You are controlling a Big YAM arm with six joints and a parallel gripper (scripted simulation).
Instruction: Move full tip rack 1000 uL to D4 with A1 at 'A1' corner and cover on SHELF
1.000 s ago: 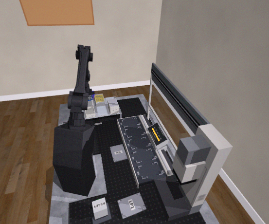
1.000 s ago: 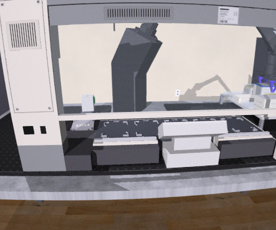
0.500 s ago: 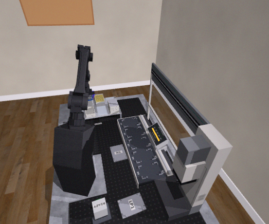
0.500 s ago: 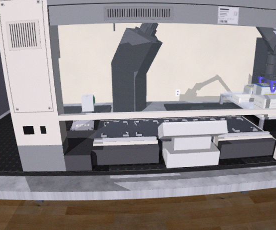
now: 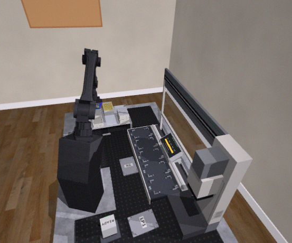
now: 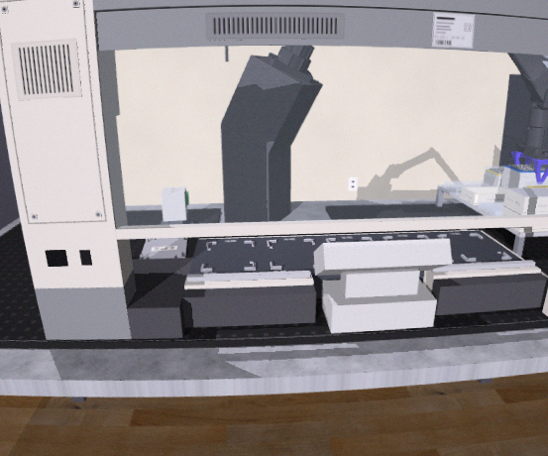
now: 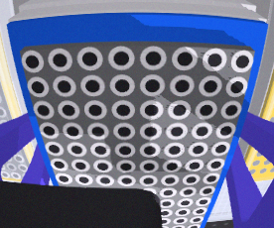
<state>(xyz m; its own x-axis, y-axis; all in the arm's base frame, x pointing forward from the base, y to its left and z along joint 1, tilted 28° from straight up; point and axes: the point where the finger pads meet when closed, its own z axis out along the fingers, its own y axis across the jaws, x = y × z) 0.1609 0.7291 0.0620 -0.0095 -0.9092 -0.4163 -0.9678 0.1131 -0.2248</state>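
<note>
The tip rack is 10 mm ahead of my hand and 10 mm to the right of it. The rest, counted from my hand: stacked block (220 mm ahead, 140 mm to the right); shelf (60 mm ahead, 70 mm to the right, 70 mm below); white tray (130 mm to the right, 60 mm below).
</note>
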